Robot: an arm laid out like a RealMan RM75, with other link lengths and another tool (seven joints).
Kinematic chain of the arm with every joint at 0, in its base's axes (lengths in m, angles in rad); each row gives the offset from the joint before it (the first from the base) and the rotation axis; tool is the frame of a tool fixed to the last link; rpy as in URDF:
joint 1: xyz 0 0 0.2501 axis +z
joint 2: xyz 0 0 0 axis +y
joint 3: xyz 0 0 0.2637 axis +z
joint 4: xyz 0 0 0 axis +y
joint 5: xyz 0 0 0.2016 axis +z
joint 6: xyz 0 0 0 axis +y
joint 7: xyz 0 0 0.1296 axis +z
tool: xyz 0.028 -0.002 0.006 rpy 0 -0.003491 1.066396
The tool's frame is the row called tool.
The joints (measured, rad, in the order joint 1, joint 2, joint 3, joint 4, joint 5, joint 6, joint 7), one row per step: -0.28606, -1.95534, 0.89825, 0.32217, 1.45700, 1.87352, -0.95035; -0.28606, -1.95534, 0.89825, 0.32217, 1.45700, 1.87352, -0.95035; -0.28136, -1.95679, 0.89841, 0.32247, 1.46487, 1.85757, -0.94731; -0.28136, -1.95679, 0.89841, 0.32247, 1.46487, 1.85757, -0.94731; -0.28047, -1.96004, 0.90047, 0.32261, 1.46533, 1.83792, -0.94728; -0.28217, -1.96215, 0.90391, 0.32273, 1.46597, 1.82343, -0.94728; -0.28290, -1.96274, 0.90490, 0.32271, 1.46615, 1.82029, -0.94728; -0.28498, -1.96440, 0.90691, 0.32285, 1.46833, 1.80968, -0.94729; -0.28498, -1.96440, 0.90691, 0.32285, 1.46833, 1.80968, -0.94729; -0.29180, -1.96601, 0.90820, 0.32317, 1.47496, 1.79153, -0.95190; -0.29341, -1.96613, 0.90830, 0.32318, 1.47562, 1.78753, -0.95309; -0.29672, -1.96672, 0.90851, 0.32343, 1.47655, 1.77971, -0.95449; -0.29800, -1.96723, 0.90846, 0.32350, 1.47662, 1.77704, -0.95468
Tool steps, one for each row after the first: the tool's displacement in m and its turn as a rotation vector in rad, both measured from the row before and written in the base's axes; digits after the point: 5 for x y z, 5 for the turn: 0.00000, 0.00000, 0.00000, 0.00000, 0.00000, 0.00000; -0.00217, -0.00052, -0.00225, -0.00133, 0.01412, 0.01316; 0.00000, 0.00000, 0.00000, 0.00000, 0.00000, 0.00000; -0.00114, 0.00126, -0.00253, 0.00136, 0.01021, 0.01443; -0.00029, 0.00150, -0.00204, -0.00089, 0.00848, 0.00747; 0.00005, 0.00040, -0.00053, -0.00050, 0.00178, 0.00118; -0.00005, 0.00124, -0.00165, -0.00163, 0.00690, 0.00444; 0.00000, 0.00000, 0.00000, 0.00000, 0.00000, 0.00000; 0.00026, 0.00319, -0.00239, -0.00591, 0.01199, 0.00724; 0.00004, 0.00081, -0.00033, -0.00052, 0.00231, 0.00185; 0.00022, 0.00164, -0.00072, -0.00009, 0.00452, 0.00279; 0.00017, 0.00060, -0.00031, 0.00038, 0.00121, 0.00073
